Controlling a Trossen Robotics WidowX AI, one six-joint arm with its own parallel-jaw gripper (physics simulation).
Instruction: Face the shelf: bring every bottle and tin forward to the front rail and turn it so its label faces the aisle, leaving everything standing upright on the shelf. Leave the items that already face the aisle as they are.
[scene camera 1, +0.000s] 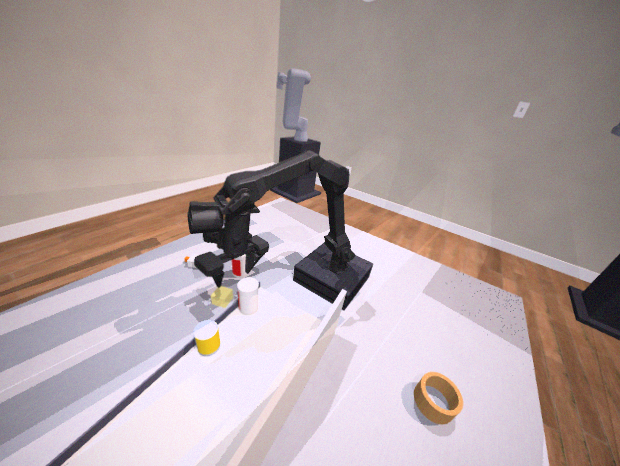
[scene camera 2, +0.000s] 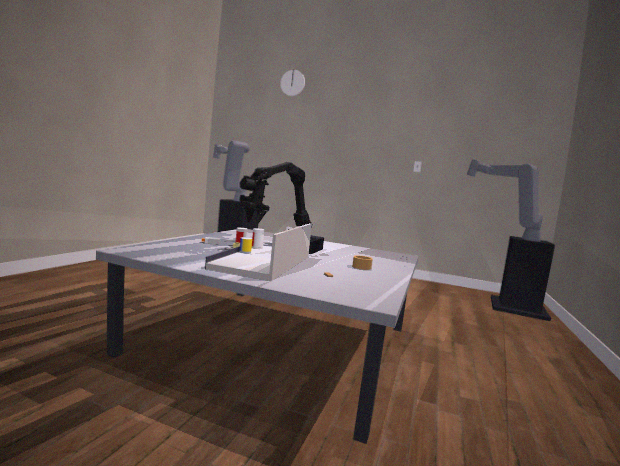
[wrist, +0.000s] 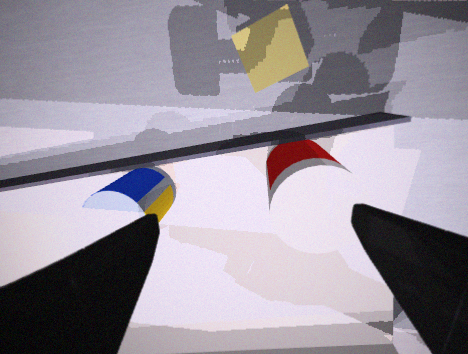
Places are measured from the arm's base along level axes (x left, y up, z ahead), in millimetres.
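Where they show: gripper, fingertip midpoint: (scene camera 1: 233, 279) (scene camera 2: 253, 222) (wrist: 254, 217); arm's base, origin of the base link: (scene camera 1: 337, 267).
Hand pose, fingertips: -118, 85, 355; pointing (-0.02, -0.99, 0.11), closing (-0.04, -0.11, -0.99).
Each offset is from my fingertips to the top centre of the thing, as dx, dy, dz. "*": to the spot under its first point.
A white can with a red label {+13, -34, -38} (scene camera 1: 248, 297) (scene camera 2: 258, 238) (wrist: 317, 205) stands upright on the shelf (scene camera 1: 200, 400) (scene camera 2: 238, 269), its red side toward the dark front rail (scene camera 1: 140, 389) (wrist: 210, 149). A blue-and-yellow tin {+43, -63, +112} (scene camera 1: 208, 339) (scene camera 2: 246, 245) (wrist: 137, 185) stands upright near the rail, blue toward it, yellow to the side. Another red-and-white can {-157, -60, -132} (scene camera 1: 240, 267) (scene camera 2: 241, 235) stands farther back, partly hidden by the gripper; its support is unclear. My gripper (scene camera 1: 234, 278) (wrist: 254, 217) is open and empty, above the rail area, with the first can's top showing between its fingertips in the wrist view.
A yellow block {-86, -121, -9} (scene camera 1: 222, 296) (wrist: 272, 50) lies outside the rail. The shelf's upright back panel {* +310, -70, +164} (scene camera 2: 290, 250) rises opposite the rail. A white object with an orange tip {-301, -131, -45} (scene camera 1: 187, 260) lies beyond. An orange ring {+540, -108, -187} (scene camera 1: 435, 414) (scene camera 2: 362, 265) and small orange piece {+480, -151, +111} (scene camera 2: 328, 274) lie behind the panel.
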